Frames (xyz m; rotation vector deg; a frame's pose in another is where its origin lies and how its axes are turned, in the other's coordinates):
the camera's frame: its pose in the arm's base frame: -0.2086 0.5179 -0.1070 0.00 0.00 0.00
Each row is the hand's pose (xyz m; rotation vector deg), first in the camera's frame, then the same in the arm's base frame.
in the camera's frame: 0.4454 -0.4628 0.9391 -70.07 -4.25 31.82
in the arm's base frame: 0.2368 0.0551 0.8321 -70.07 -4.25 31.82
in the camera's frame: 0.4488 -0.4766 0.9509 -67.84 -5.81 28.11
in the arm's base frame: 0.2402 0.0413 0.8439 -67.84 -5.81 28.11
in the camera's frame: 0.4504 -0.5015 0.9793 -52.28 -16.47 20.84
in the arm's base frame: 0.2418 0.0164 0.8723 -52.28 -16.47 20.84
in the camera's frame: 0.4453 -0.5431 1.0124 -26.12 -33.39 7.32
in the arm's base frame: 0.2367 -0.0252 0.9054 -26.12 -33.39 7.32
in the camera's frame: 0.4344 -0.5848 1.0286 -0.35 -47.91 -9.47
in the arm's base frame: 0.2258 -0.0669 0.9216 -0.35 -47.91 -9.47
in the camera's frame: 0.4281 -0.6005 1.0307 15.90 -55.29 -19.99
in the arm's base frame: 0.2195 -0.0826 0.9237 15.90 -55.29 -19.99
